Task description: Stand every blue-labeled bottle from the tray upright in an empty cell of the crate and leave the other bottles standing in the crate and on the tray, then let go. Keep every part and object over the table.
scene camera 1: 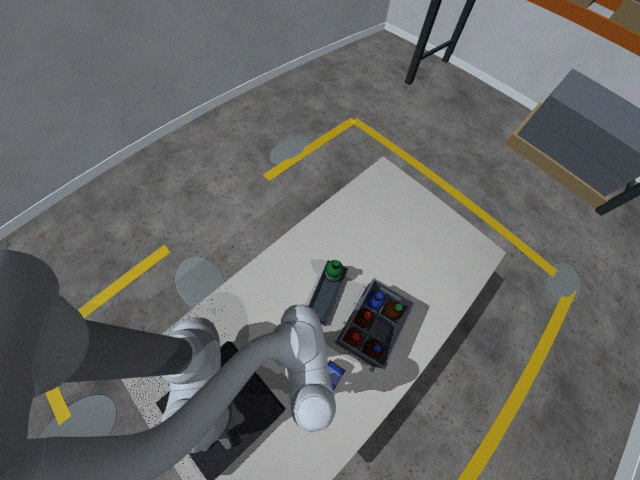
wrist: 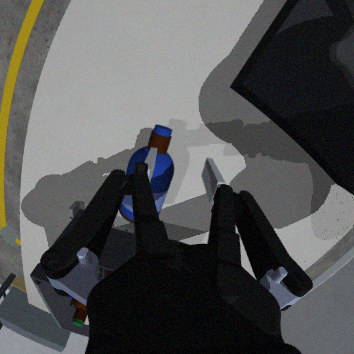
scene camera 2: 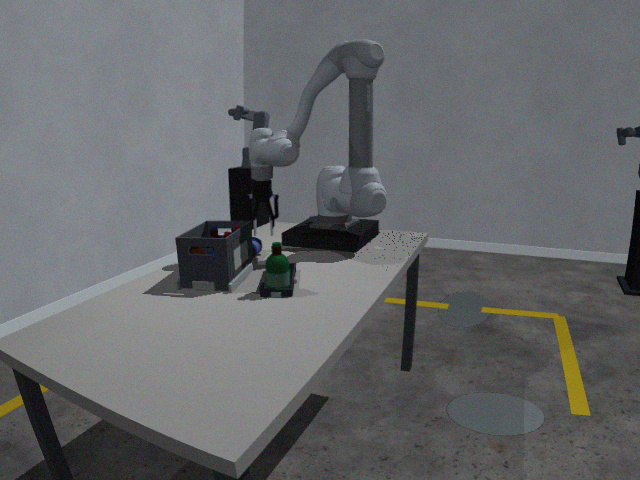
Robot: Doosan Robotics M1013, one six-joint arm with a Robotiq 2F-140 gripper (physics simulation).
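Seen in the pictures: gripper, fingertip midpoint: (wrist: 179, 162) (scene camera 2: 263, 234); arm's base, origin of the base link: (scene camera 2: 334, 224).
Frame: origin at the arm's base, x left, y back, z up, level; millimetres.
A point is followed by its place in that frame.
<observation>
A blue-labeled bottle (scene camera 1: 334, 370) @(x -159, y -448, z 10 mm) (scene camera 2: 256, 245) @(x -136, y -428, z -10 mm) (wrist: 162, 167) @(x -171, y -366, z 0 mm) lies on its side on the table, partly hidden by the arm or a finger. My gripper (scene camera 2: 263, 228) @(x -159, y -342, z 12 mm) (wrist: 179, 162) @(x -159, y -342, z 12 mm) is part open and empty above the table; in the wrist view its left finger overlaps the bottle. The grey crate (scene camera 1: 361, 356) @(x -184, y -558, z 35 mm) (scene camera 2: 204, 271) @(x -75, y -807, z -1 mm) (wrist: 120, 244) @(x -149, y -545, z 1 mm) holds several upright bottles: a blue one (scene camera 1: 376, 300) @(x -63, y -737, z 74 mm), one with a green cap (scene camera 1: 394, 310) @(x -137, y -765, z 76 mm), two with red caps and one with a blue cap (scene camera 1: 374, 348) @(x -186, y -603, z 98 mm). Its middle cell on the right is empty. A green bottle (scene camera 1: 333, 270) @(x 141, y -689, z 57 mm) (scene camera 2: 277, 268) @(x 171, y -738, z 25 mm) stands on the tray (scene camera 1: 326, 300) @(x 76, y -607, z -59 mm).
The tray lies beside the crate on the pale table (scene camera 1: 382, 206) @(x 275, y -1160, z -64 mm) (scene camera 2: 180, 351) @(x 169, y -1181, z -63 mm). The arm's black base (scene camera 1: 263, 400) @(x -78, y -174, z -6 mm) (scene camera 2: 330, 236) @(x 68, y -180, z -8 mm) (wrist: 300, 100) @(x -74, y -170, z -6 mm) stands at the other side of the lying bottle. The table's long edge runs past the crate's outer side.
</observation>
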